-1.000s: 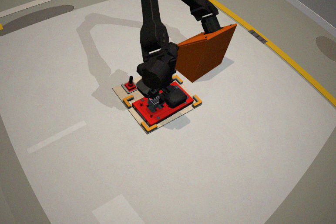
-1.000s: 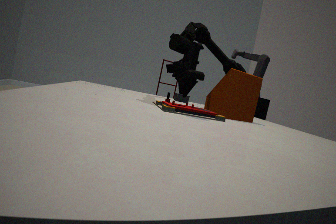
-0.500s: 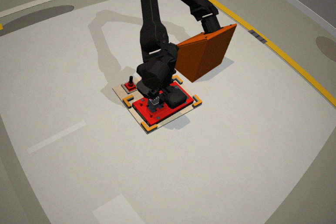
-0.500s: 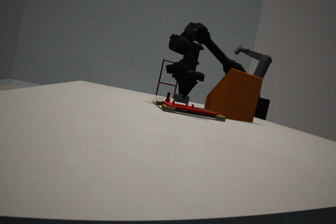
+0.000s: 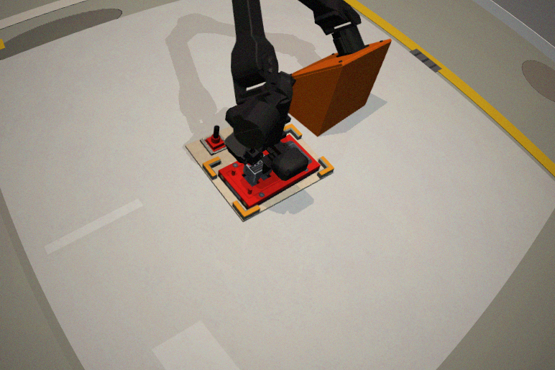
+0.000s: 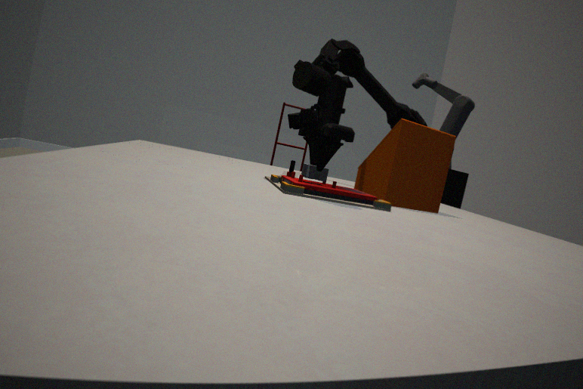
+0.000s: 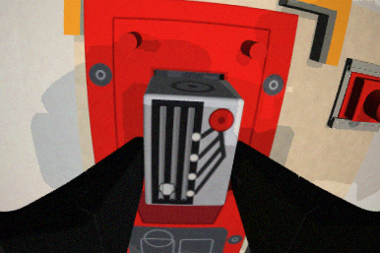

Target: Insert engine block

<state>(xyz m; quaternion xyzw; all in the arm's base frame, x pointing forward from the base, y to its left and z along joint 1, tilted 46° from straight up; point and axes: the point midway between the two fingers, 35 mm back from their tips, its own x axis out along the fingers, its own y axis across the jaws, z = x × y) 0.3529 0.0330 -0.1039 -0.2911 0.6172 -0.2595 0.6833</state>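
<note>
Now: gripper tip 1 cm above the grey engine block.
</note>
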